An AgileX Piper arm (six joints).
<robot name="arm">
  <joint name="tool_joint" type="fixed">
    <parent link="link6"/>
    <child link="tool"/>
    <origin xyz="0 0 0" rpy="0 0 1.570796"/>
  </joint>
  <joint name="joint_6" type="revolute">
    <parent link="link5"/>
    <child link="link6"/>
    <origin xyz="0 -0.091 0" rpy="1.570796 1.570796 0"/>
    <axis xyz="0 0 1"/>
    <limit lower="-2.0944" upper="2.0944"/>
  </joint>
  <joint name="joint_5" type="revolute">
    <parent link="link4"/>
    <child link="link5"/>
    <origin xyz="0 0 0" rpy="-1.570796 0 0"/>
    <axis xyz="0 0 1"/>
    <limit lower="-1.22" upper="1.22"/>
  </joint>
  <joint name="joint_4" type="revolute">
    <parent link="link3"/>
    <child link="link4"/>
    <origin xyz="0.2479 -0.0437 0" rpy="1.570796 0 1.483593"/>
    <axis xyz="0 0 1"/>
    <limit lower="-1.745" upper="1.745"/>
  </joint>
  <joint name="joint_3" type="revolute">
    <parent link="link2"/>
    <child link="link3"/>
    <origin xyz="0.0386 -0.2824 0" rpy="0 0 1.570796"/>
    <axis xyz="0 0 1"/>
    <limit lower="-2.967" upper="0"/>
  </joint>
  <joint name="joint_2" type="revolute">
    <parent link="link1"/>
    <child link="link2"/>
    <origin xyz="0 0 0" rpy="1.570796 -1.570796 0"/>
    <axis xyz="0 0 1"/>
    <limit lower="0" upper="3.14"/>
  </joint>
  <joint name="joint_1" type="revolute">
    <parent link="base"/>
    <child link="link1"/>
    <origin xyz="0 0 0.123" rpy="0 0 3.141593"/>
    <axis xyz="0 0 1"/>
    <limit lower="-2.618" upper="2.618"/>
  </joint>
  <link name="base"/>
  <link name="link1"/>
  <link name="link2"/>
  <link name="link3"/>
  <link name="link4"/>
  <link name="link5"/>
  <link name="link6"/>
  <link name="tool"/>
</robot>
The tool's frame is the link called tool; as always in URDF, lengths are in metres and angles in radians.
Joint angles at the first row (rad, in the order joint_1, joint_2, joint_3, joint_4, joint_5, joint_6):
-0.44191 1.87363 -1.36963 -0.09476 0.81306 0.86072
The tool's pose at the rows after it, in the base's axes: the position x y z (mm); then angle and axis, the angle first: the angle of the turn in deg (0 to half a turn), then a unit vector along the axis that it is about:
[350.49 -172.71 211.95 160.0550 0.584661 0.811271 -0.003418]
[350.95 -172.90 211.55 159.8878 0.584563 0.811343 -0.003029]
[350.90 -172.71 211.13 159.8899 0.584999 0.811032 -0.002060]
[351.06 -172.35 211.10 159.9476 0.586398 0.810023 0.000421]
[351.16 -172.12 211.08 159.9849 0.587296 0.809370 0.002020]
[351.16 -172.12 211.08 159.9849 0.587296 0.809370 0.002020]
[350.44 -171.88 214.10 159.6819 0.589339 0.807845 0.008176]
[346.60 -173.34 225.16 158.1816 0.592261 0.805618 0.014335]
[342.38 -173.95 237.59 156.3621 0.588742 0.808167 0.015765]
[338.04 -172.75 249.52 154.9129 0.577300 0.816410 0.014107]
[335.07 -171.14 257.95 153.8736 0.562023 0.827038 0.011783]
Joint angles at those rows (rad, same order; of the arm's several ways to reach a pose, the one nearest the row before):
-0.44190 1.87946 -1.36964 -0.09476 0.80879 0.86073
-0.44191 1.88083 -1.36965 -0.09475 0.80441 0.86072
-0.44191 1.88081 -1.36786 -0.09261 0.80229 0.86072
-0.44191 1.88083 -1.36790 -0.08657 0.80231 0.86072
-0.44192 1.88083 -1.36790 -0.08268 0.80231 0.86071
-0.44192 1.88083 -1.36790 -0.08268 0.80231 0.86071
-0.44469 1.87292 -1.36790 -0.06750 0.80231 0.85417
-0.45456 1.84435 -1.36788 -0.05442 0.80231 0.84364
-0.46121 1.81212 -1.36789 -0.05206 0.80230 0.82635
-0.46341 1.78022 -1.36790 -0.05206 0.80913 0.79514
-0.46341 1.75740 -1.36790 -0.05014 0.81389 0.75635

